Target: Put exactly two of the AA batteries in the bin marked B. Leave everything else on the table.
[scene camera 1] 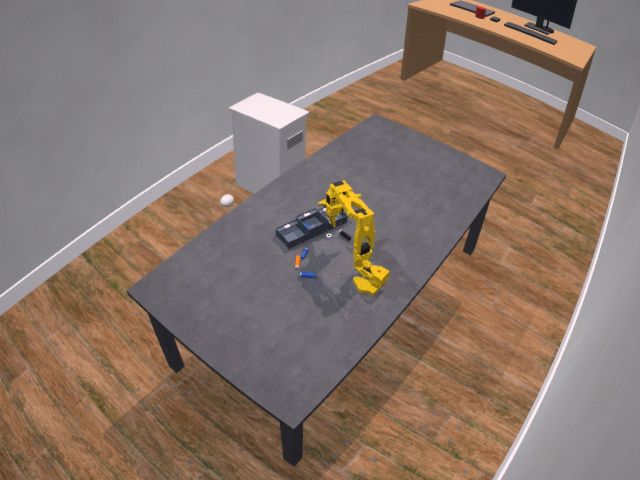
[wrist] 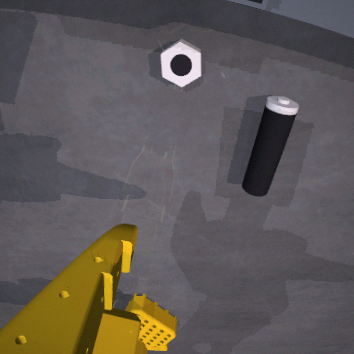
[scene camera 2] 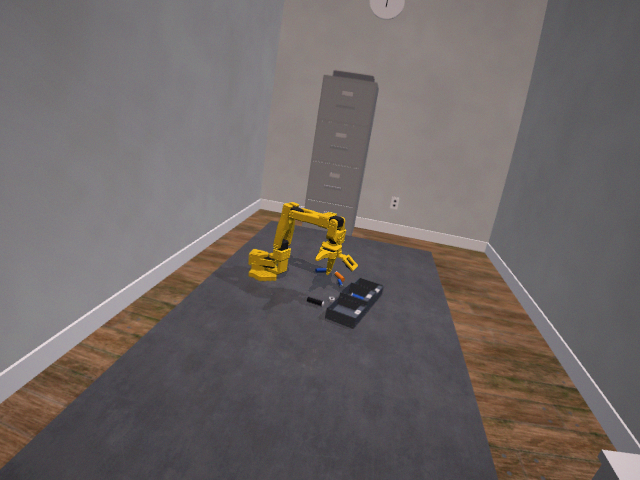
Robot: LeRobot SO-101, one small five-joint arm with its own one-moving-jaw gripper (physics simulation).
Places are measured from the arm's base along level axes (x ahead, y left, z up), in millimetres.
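Pixels of known places: hand at its tool point: (scene camera 1: 334, 225) (wrist: 134, 242) (scene camera 2: 327, 273); arm's base at its link origin: (scene camera 1: 365, 279) (wrist: 116, 306) (scene camera 2: 270, 275).
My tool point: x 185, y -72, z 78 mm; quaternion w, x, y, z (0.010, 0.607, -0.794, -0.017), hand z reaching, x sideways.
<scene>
For each thing: its top centre in the pictures, then the offset to it from my tool point. Level surfaces: height alone.
- dark three-compartment tray at its top centre: (scene camera 2: 358, 291) (scene camera 1: 312, 218) dx +99, dy -7, dz -32 mm
- short blue battery at its top centre: (scene camera 2: 340, 281) (scene camera 1: 304, 252) dx +37, dy +111, dz -68 mm
- orange battery at its top centre: (scene camera 1: 297, 260) (scene camera 2: 339, 274) dx +28, dy +159, dz -64 mm
- black battery at its top centre: (wrist: 270, 155) (scene camera 2: 316, 299) (scene camera 1: 345, 233) dx -15, dy -48, dz -64 mm
- white hex nut at its top centre: (wrist: 180, 64) (scene camera 2: 332, 298) (scene camera 1: 328, 235) dx +26, dy -10, dz -70 mm
- dark table at its surface level: dz -78 mm
The dark three-compartment tray (scene camera 1: 302, 239) (scene camera 2: 341, 319) (wrist: 300, 40) has white labels too small to read. One blue battery (scene camera 1: 306, 226) (scene camera 2: 357, 296) lies in its middle compartment. On the table lie a short blue battery (scene camera 1: 304, 253) (scene camera 2: 340, 282), an orange battery (scene camera 1: 297, 261) (scene camera 2: 339, 275), another blue battery (scene camera 1: 308, 274) (scene camera 2: 321, 270) and a black battery (scene camera 1: 344, 235) (scene camera 2: 314, 300) (wrist: 270, 150) with a silver end. My gripper (scene camera 1: 327, 214) (scene camera 2: 341, 268) is fully open and empty, above the table near the tray. In the wrist view one notched jaw shows, left of and below the black battery, apart from it.
A white hex nut (scene camera 1: 328, 235) (scene camera 2: 331, 298) (wrist: 181, 65) lies between the black battery and the tray. The arm's base stands on the dark table (scene camera 1: 232, 320) (scene camera 2: 258, 392). A white cabinet (scene camera 1: 255, 144) stands beyond the table's far edge.
</scene>
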